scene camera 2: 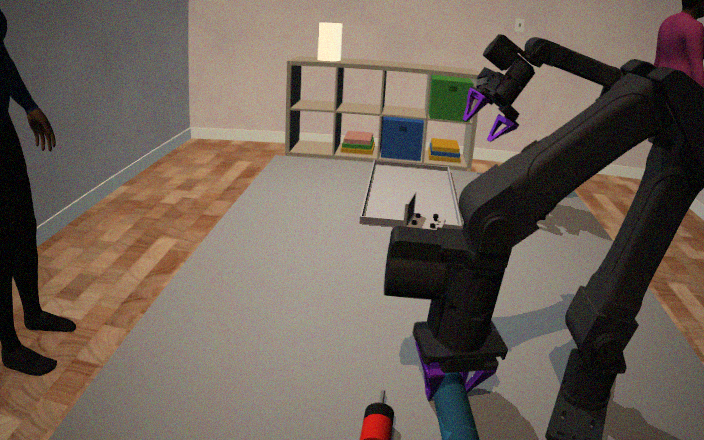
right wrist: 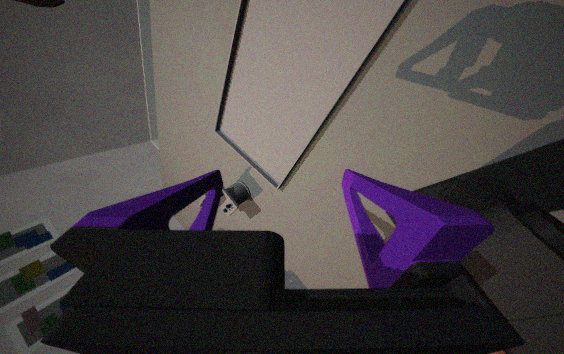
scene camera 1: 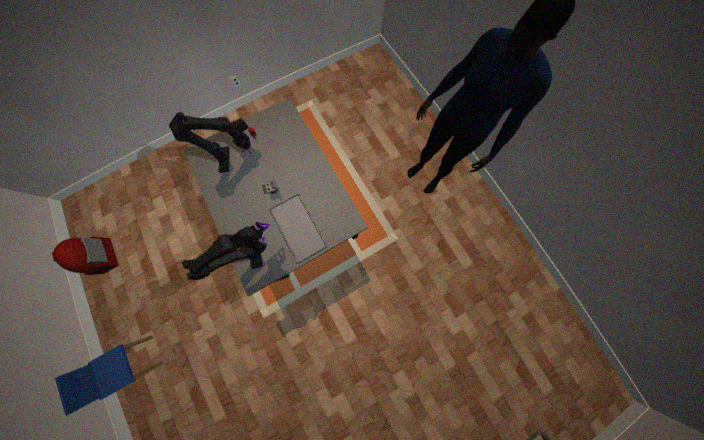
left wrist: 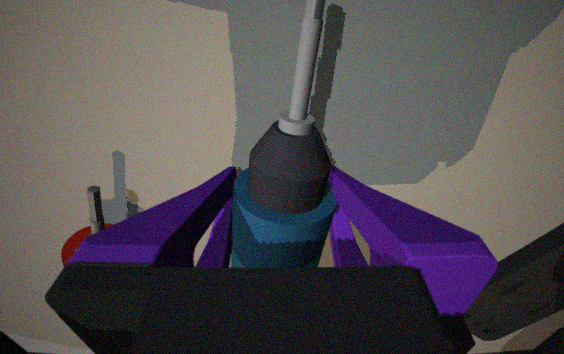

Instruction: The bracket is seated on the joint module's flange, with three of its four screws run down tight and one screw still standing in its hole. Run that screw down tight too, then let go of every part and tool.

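Seen in the pictures: left gripper, fingertip midpoint: [scene camera 2: 444,395] [left wrist: 281,177]; right gripper, fingertip midpoint: [scene camera 2: 476,131] [right wrist: 282,176] [scene camera 1: 266,231]; left arm's base, origin of the base link: [scene camera 2: 582,398] [scene camera 1: 224,159]; right arm's base, origin of the base link: [right wrist: 471,197] [scene camera 1: 255,252].
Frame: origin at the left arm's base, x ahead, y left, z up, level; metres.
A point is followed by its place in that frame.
The bracket [scene camera 1: 269,186] @[x 0.354, y -0.276, z 0.066 m] [scene camera 2: 411,208] @[x 0.393, y -0.271, z 0.088 m] [right wrist: 229,208] @[x 0.344, y -0.282, z 0.066 m] is on the joint module [right wrist: 240,191] @[x 0.367, y -0.305, z 0.026 m], beside the tray. Its upright plate and several black screw heads show in scene camera 2; which screw stands higher is too small to tell. My left gripper [scene camera 2: 449,386] @[x 0.176, y 0.084, z 0.002 m] [left wrist: 281,177] @[x 0.176, y 0.084, z 0.002 m] is shut on the teal screwdriver [scene camera 2: 455,409] @[x 0.146, y 0.141, z 0.040 m] [left wrist: 285,240] @[x 0.174, y 0.082, z 0.041 m], with its fingers on both sides of the body, just behind the dark nose. The metal bit points away from the gripper. My right gripper [scene camera 1: 264,233] @[x 0.374, y -0.601, z 0.184 m] [scene camera 2: 477,129] @[x 0.374, y -0.601, z 0.184 m] [right wrist: 282,176] @[x 0.374, y -0.601, z 0.184 m] is open and empty, high above the table near the tray.
A red screwdriver [scene camera 1: 252,130] @[x 0.224, y 0.195, z 0.031 m] [scene camera 2: 377,422] @[x 0.216, y 0.198, z 0.034 m] [left wrist: 75,245] @[x 0.239, y 0.172, z 0.020 m] stands beside the teal one. The shallow tray [scene camera 1: 298,228] @[x 0.517, y -0.572, z 0.004 m] [scene camera 2: 378,221] @[x 0.495, y -0.343, z 0.008 m] [right wrist: 300,75] @[x 0.485, y -0.583, z 0.004 m] lies beyond the bracket in scene camera 2. A shelf unit [scene camera 2: 289,108] stands behind. A person [scene camera 1: 519,72] stands off the table's side.
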